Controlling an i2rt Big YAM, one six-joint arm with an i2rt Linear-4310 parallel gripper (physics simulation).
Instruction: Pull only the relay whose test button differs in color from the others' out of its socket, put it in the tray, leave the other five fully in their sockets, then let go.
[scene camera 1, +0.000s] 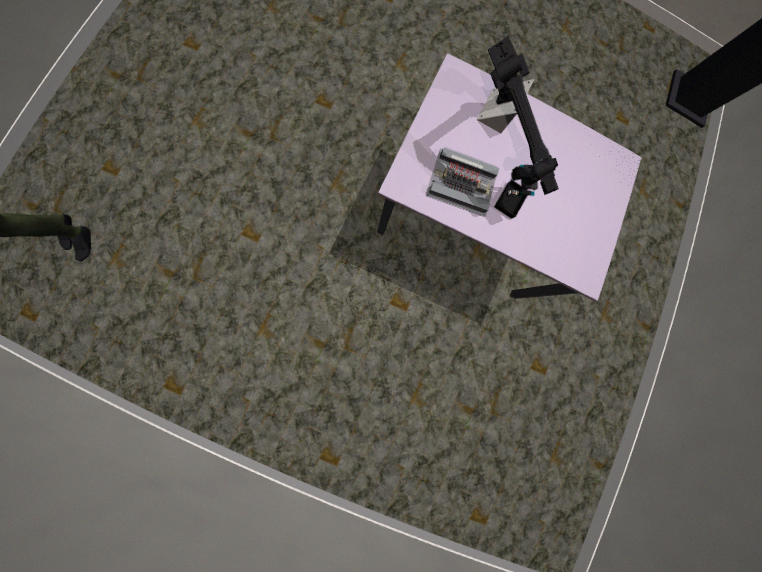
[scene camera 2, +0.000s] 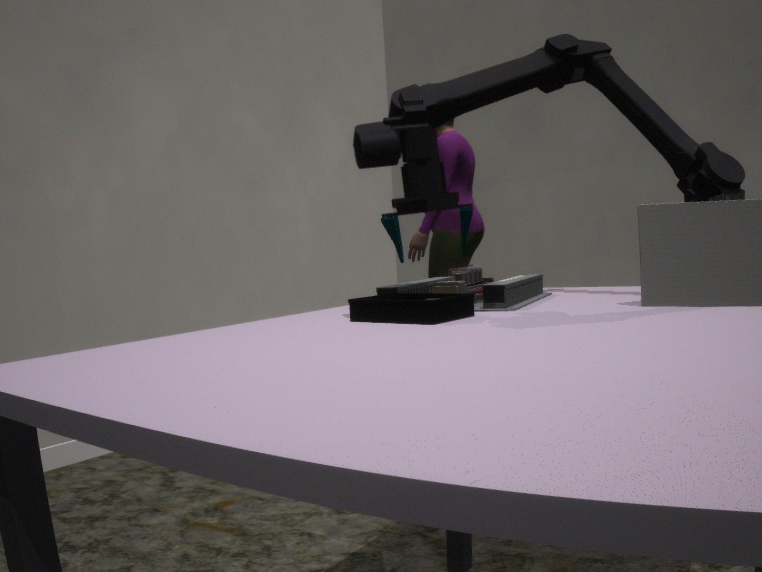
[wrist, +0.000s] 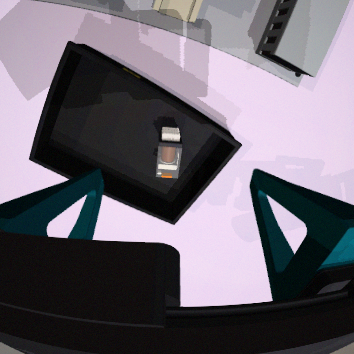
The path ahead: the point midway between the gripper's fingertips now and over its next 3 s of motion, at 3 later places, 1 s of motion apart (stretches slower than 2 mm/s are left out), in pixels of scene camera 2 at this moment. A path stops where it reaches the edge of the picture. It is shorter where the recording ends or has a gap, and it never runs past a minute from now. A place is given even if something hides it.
My gripper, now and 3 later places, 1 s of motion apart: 433, 259; 460, 221; 491, 199; 477, 229
